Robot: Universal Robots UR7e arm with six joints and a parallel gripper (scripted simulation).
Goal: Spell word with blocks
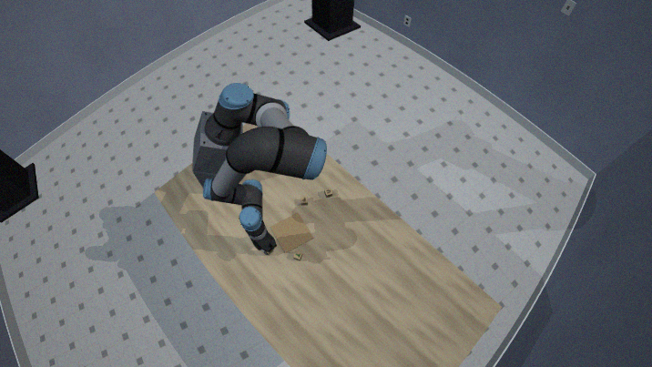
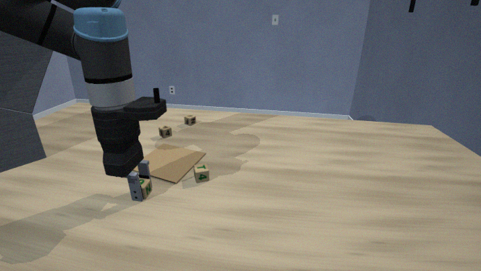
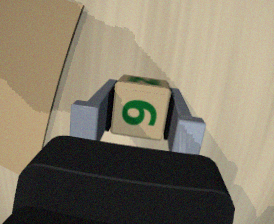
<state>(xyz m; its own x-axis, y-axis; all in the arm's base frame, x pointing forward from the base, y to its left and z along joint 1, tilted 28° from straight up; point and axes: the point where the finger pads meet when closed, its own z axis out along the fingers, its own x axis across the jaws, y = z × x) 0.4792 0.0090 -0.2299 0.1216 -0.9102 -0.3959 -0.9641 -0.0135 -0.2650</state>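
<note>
My gripper is now right at the O block. The rest, counted from my hand: tan mat: 130 mm to the left, 20 mm below, 10 mm behind; then P block: 260 mm to the left, 100 mm behind; then T block: 100 mm ahead, 90 mm to the left.
</note>
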